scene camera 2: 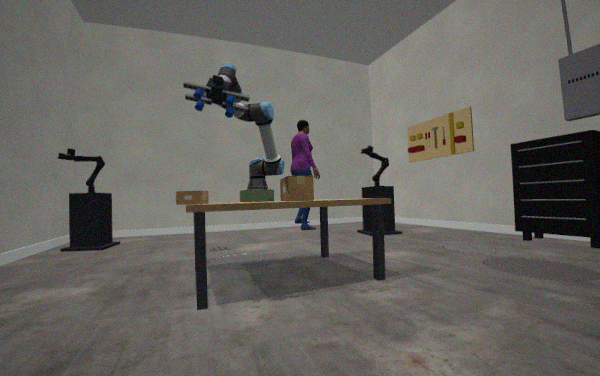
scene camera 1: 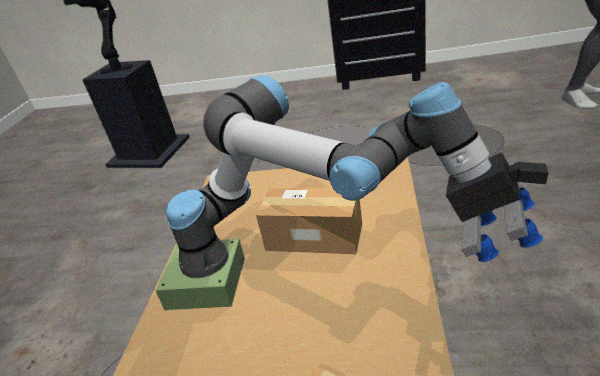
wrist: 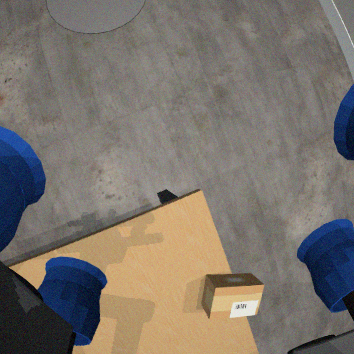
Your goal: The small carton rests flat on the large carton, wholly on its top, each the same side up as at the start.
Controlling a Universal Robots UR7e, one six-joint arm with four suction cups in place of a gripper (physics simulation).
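Seen in the pictures: hand, its tool point: (scene camera 2: 213, 105) (wrist: 197, 218); arm's base, origin of its link: (scene camera 2: 257, 189) (scene camera 1: 204, 260).
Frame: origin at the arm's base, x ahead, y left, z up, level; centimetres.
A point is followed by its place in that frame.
The large brown carton (scene camera 1: 310, 234) {x 30.5, y 15.9, z -0.9 cm} (scene camera 2: 299, 189) {x 44.4, y 23.0, z -1.8 cm} stands on the wooden table (scene camera 1: 295, 320) {x 31.9, y -12.3, z -8.7 cm} (scene camera 2: 345, 202) {x 61.7, y 45.6, z -10.2 cm} beside the arm's green base. The small brown carton (scene camera 2: 192, 198) {x 51.0, y -38.0, z -5.5 cm} (wrist: 237, 295) {x 47.6, y -39.2, z -1.3 cm} sits upright at the table's edge, partly overhanging it, apart from the large carton. Its white label shows on top in the wrist view. A sliver of the small carton (scene camera 1: 332, 372) {x 47.4, y -32.0, z -1.2 cm} shows at the bottom of scene camera 1. My gripper (scene camera 1: 507, 224) {x 82.5, y -23.0, z 35.7 cm} (scene camera 2: 214, 102) {x 82.5, y -23.0, z 35.7 cm} is open, with nothing on its four blue cups. It hangs high, well above both cartons and beyond the table's long edge in scene camera 1.
The green base block (scene camera 1: 197, 298) {x 1.6, y -11.3, z -4.5 cm} (scene camera 2: 257, 195) {x 9.4, y -0.7, z -4.3 cm} carries the arm, near the large carton. Black pedestals (scene camera 2: 90, 220) (scene camera 2: 378, 207) with small arms stand on the floor beyond the table. A person in purple (scene camera 2: 301, 152) stands behind the table. A black drawer cabinet (scene camera 1: 378, 47) (scene camera 2: 550, 187) stands farther off.
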